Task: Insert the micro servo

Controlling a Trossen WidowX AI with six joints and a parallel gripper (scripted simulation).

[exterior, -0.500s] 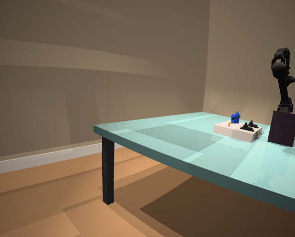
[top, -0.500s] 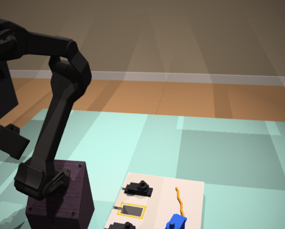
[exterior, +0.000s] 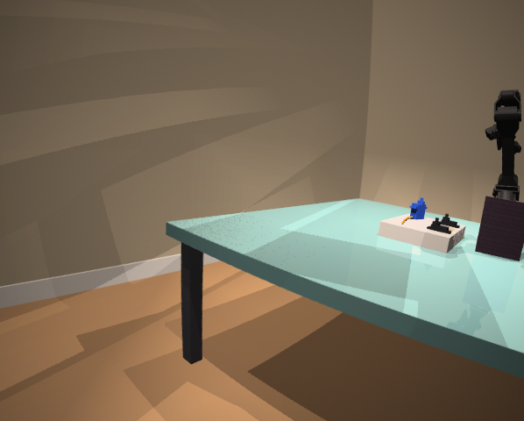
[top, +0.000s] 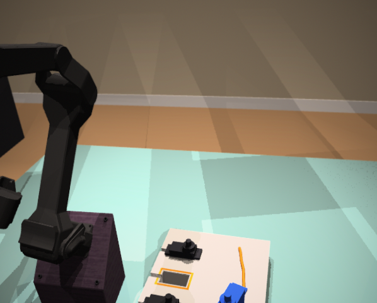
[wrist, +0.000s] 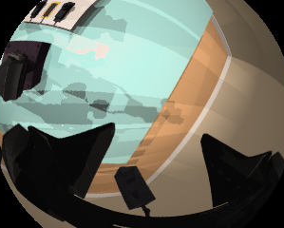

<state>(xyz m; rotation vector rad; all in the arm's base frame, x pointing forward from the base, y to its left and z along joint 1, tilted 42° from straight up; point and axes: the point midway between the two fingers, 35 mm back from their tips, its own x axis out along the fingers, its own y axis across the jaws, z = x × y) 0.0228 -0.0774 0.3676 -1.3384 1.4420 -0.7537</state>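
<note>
The deck lies 32 cm to the left of my gripper tip, 31 cm below it and 27 cm ahead of it.
</note>
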